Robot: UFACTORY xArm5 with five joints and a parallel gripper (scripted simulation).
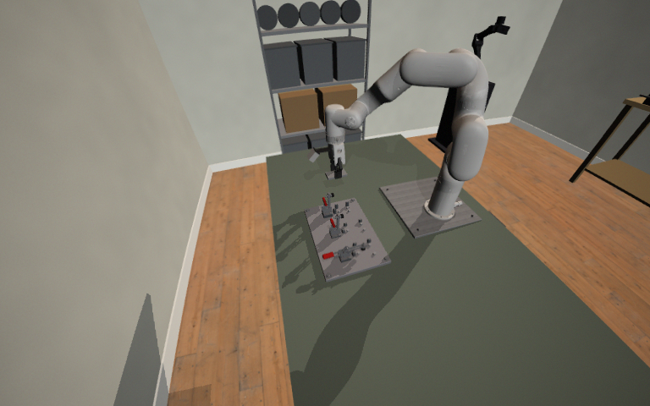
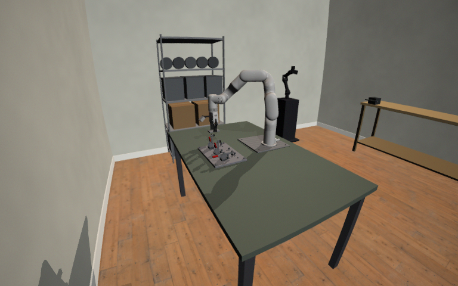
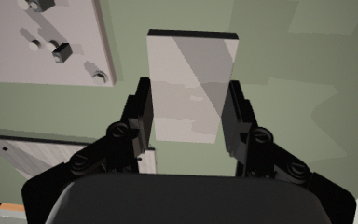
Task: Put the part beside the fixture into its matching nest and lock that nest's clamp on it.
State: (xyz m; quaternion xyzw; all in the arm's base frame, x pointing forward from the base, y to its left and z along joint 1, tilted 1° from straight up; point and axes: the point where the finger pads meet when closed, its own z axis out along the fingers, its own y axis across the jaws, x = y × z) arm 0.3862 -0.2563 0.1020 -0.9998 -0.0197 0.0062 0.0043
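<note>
My hand is 50 mm short of the grey fixture plate, 270 mm to the right of it and 110 mm above it. The rest, counted from my hand: part 20 mm below.
</note>
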